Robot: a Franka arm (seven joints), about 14 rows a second.
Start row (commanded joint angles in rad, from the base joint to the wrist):
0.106, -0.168, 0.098, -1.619, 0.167, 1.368, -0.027
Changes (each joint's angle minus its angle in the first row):
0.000, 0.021, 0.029, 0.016, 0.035, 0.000, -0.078
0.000, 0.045, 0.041, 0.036, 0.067, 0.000, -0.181
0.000, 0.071, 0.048, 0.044, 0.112, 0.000, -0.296
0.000, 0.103, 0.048, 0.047, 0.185, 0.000, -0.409
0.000, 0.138, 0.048, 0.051, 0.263, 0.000, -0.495
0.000, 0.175, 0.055, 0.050, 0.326, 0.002, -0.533
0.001, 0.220, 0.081, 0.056, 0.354, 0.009, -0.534
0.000, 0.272, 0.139, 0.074, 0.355, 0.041, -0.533
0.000, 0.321, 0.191, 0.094, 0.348, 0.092, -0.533
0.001, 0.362, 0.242, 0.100, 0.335, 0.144, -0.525
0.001, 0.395, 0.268, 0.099, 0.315, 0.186, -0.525
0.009, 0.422, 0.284, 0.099, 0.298, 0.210, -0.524
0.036, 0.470, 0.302, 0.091, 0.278, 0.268, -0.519
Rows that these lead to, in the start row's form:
0.106, -0.147, 0.127, -1.603, 0.202, 1.368, -0.105
0.106, -0.123, 0.139, -1.583, 0.234, 1.368, -0.208
0.106, -0.097, 0.146, -1.575, 0.279, 1.368, -0.323
0.106, -0.065, 0.146, -1.572, 0.352, 1.368, -0.436
0.106, -0.030, 0.146, -1.568, 0.430, 1.368, -0.522
0.106, 0.007, 0.153, -1.569, 0.493, 1.370, -0.560
0.107, 0.052, 0.179, -1.563, 0.521, 1.377, -0.561
0.106, 0.104, 0.237, -1.545, 0.522, 1.409, -0.560
0.106, 0.153, 0.289, -1.525, 0.515, 1.460, -0.560
0.107, 0.194, 0.340, -1.519, 0.502, 1.512, -0.552
0.107, 0.227, 0.366, -1.520, 0.482, 1.554, -0.552
0.115, 0.254, 0.382, -1.520, 0.465, 1.578, -0.551
0.142, 0.302, 0.400, -1.528, 0.445, 1.636, -0.546

